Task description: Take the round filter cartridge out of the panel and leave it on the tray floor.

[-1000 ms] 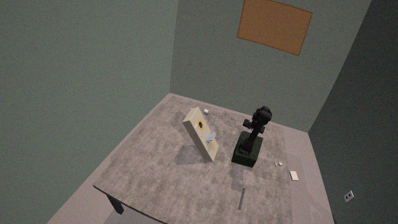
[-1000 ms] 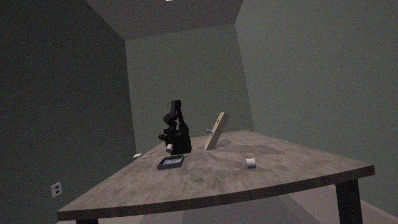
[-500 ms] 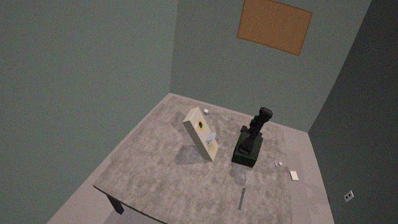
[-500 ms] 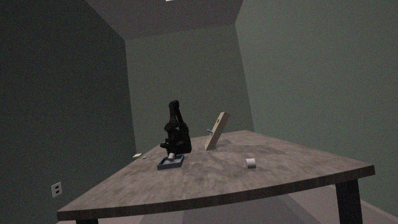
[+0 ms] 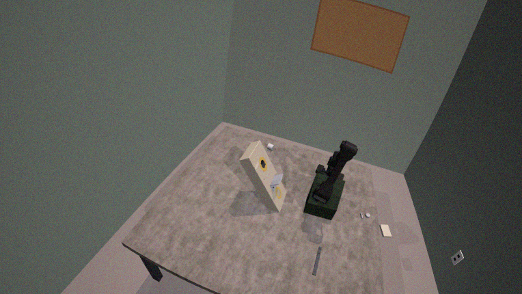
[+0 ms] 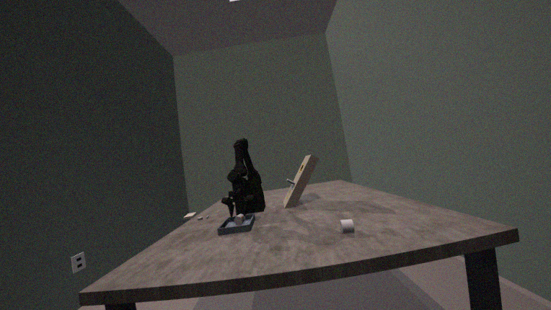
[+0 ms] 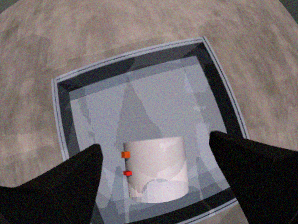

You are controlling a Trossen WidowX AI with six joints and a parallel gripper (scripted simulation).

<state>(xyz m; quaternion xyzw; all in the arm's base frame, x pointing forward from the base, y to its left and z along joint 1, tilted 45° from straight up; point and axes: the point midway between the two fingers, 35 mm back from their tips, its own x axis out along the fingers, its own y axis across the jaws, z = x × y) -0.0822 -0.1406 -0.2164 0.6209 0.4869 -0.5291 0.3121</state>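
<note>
My gripper tip is now 10 mm short of the filter cartridge, 20 mm to the right of it and 20 mm above it. Round my gripper tip: tray 40 mm below; card 390 mm behind, 360 mm to the left, 40 mm below; beige service panel 410 mm ahead, 220 mm to the left, 100 mm above.
</note>
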